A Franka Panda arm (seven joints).
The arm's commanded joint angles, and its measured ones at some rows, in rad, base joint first. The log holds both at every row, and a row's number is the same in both.
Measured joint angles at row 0:
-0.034 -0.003 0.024 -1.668 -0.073 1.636 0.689
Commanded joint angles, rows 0 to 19:
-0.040 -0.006 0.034 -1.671 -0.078 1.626 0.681
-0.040 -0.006 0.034 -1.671 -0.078 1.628 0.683
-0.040 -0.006 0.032 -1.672 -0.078 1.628 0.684
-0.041 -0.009 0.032 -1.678 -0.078 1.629 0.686
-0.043 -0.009 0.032 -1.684 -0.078 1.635 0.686
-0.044 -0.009 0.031 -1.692 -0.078 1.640 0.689
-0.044 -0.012 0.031 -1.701 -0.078 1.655 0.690
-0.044 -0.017 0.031 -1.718 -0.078 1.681 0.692
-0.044 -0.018 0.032 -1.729 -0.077 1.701 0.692
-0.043 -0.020 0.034 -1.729 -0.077 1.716 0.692
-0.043 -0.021 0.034 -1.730 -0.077 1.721 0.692
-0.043 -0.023 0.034 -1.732 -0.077 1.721 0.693
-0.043 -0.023 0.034 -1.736 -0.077 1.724 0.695
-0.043 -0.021 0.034 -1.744 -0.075 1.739 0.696
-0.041 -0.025 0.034 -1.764 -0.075 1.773 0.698
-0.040 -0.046 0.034 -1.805 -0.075 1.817 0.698
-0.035 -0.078 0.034 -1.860 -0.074 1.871 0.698
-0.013 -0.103 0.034 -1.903 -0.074 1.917 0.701
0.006 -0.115 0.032 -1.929 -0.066 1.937 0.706
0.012 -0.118 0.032 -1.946 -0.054 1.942 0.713
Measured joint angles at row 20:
-0.020 -0.037 0.025 -1.822 -0.071 1.871 0.689
